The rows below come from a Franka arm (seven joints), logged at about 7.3 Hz.
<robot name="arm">
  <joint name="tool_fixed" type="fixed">
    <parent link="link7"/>
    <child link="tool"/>
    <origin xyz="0 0 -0.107" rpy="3.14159 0 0"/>
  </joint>
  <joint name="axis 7" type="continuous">
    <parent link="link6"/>
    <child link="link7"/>
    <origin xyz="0.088 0 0" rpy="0 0 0"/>
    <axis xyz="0 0 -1"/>
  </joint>
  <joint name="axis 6" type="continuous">
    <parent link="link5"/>
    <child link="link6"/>
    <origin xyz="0 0 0" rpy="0 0 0"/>
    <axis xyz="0 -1 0"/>
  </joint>
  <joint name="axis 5" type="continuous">
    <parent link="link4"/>
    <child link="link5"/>
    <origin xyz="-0.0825 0 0.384" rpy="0 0 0"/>
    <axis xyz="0 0 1"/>
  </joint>
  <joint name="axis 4" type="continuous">
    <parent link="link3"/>
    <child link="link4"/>
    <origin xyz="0.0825 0 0" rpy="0 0 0"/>
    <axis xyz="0 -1 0"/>
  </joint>
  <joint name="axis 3" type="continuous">
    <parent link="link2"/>
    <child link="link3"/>
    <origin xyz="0 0 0.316" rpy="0 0 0"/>
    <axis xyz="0 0 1"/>
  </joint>
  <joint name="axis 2" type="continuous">
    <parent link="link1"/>
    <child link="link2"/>
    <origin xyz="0 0 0" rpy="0 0 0"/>
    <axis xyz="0 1 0"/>
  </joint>
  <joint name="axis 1" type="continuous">
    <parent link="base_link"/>
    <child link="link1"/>
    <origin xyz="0 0 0.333" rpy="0 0 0"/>
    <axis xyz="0 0 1"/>
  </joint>
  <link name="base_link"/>
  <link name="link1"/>
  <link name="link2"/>
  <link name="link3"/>
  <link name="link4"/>
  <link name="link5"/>
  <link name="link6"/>
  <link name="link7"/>
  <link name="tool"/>
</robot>
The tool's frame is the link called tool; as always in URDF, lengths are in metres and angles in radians. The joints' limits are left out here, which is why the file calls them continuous.
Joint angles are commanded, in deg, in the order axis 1, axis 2, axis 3, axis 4, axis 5, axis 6, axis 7. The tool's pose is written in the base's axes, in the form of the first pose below.
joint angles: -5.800 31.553 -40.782 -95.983 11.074 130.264 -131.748
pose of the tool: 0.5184, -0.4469, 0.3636, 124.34, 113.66, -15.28
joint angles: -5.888 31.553 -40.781 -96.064 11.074 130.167 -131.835
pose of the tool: 0.5173, -0.4476, 0.3628, 124.51, 113.75, -15.34
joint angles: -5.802 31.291 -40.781 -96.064 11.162 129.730 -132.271
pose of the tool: 0.5173, -0.4464, 0.3646, 124.33, 114.38, -15.05
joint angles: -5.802 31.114 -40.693 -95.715 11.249 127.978 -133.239
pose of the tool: 0.5171, -0.4442, 0.3655, 124.44, 116.32, -14.88
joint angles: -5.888 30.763 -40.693 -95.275 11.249 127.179 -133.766
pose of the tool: 0.5173, -0.4443, 0.3710, 124.13, 116.93, -14.55
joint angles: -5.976 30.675 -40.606 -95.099 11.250 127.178 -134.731
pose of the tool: 0.5179, -0.4445, 0.3729, 123.04, 117.91, -14.49
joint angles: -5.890 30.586 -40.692 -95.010 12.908 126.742 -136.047
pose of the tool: 0.5185, -0.4434, 0.3739, 122.90, 118.63, -12.51
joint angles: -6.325 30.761 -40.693 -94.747 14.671 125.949 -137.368
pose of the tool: 0.5162, -0.4459, 0.3727, 123.47, 119.16, -10.59
